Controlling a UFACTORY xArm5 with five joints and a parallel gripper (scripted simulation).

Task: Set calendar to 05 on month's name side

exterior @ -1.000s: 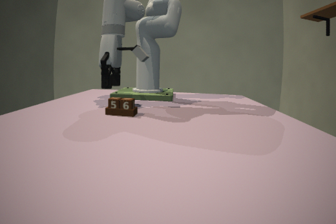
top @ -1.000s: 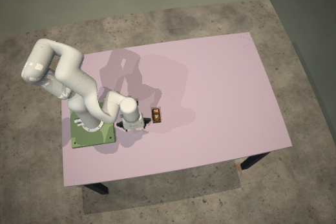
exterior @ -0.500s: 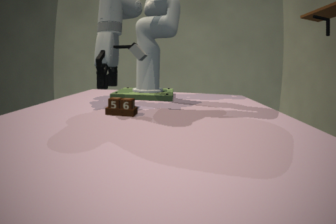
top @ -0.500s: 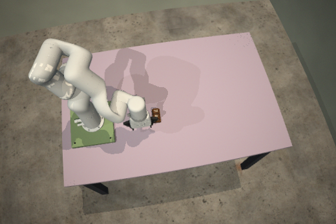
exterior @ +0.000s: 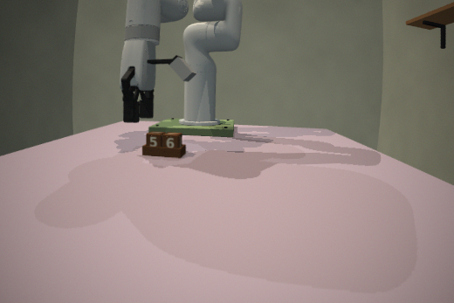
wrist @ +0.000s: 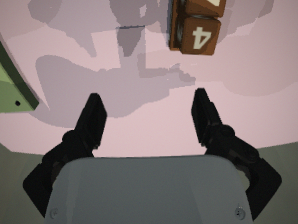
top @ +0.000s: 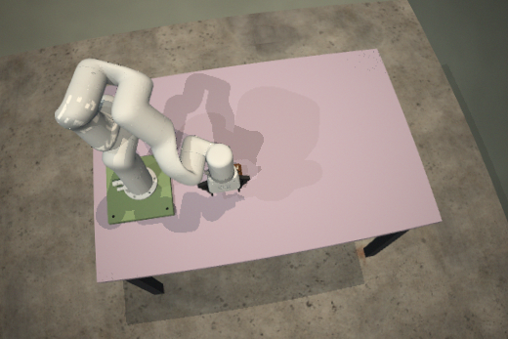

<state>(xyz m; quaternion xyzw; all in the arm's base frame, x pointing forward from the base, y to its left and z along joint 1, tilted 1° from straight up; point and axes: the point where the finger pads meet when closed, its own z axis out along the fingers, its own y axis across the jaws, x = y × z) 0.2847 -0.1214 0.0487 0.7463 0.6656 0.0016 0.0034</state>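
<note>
The cube lies 5 cm ahead of my hand, 5 cm to the left of it and 4 cm below it. The rest, counted from my hand: brown calendar tray (5 cm ahead, 6 cm to the left, 6 cm below).
</note>
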